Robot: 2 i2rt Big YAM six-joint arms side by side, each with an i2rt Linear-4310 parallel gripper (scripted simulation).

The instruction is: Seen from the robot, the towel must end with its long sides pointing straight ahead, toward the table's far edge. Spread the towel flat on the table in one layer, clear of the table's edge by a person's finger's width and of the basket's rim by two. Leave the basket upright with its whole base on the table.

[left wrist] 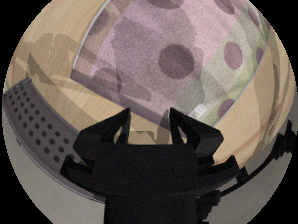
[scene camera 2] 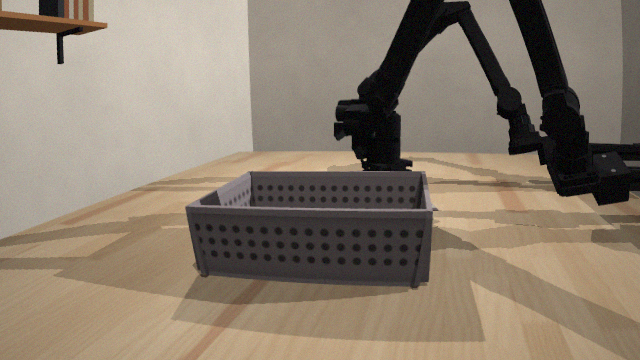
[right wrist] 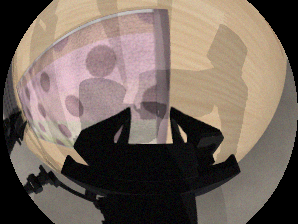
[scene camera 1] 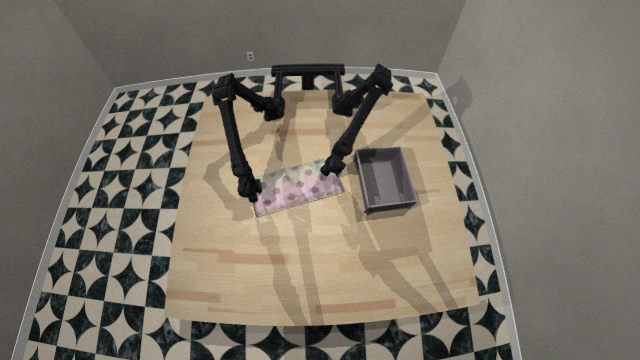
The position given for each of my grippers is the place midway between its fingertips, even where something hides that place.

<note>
I see my left gripper (left wrist: 150, 111), my right gripper (right wrist: 150, 111) and a grey basket (scene camera 2: 322, 227).
The grey basket is seen too in scene camera 1 (scene camera 1: 387, 179).
</note>
